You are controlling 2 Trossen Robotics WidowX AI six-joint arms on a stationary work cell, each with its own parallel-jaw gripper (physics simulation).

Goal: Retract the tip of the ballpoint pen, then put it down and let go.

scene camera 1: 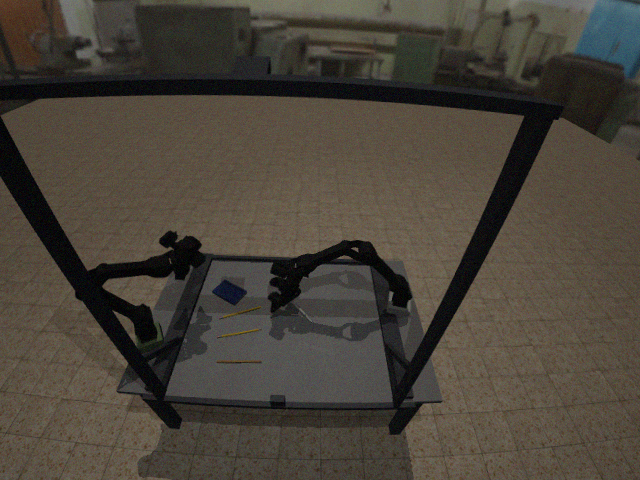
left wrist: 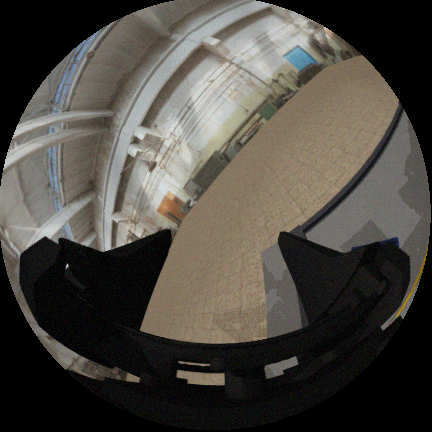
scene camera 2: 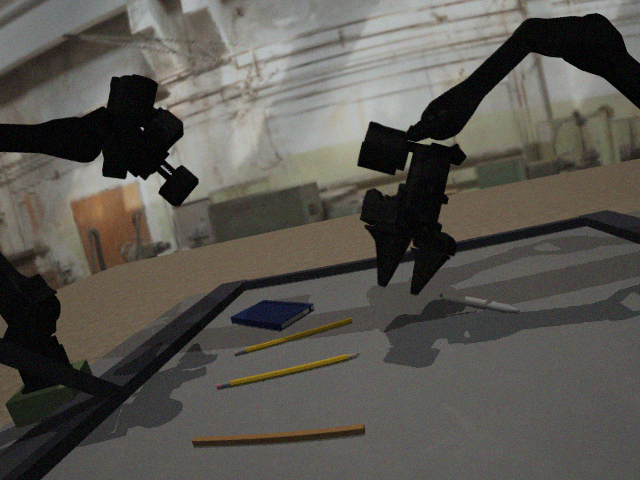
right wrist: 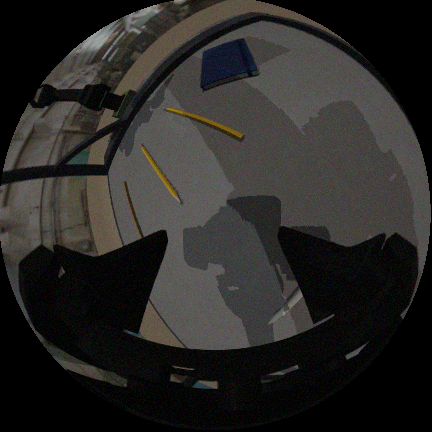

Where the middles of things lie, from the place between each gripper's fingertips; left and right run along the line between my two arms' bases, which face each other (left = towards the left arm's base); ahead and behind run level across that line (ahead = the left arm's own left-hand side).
I see my right gripper 19 cm past the orange pencil [scene camera 2: 358,429], 17 cm to the right of it and 5 cm above it. The rest, counted from my right hand: blue notebook [scene camera 2: 277,315] 17 cm ahead, 21 cm to the left, 5 cm below.
My left hand is 320 mm above the blue notebook, 140 mm to the left of it and 40 mm past it. Also, from my left hand: orange pencil 400 mm behind, 320 mm below, 180 mm to the right.
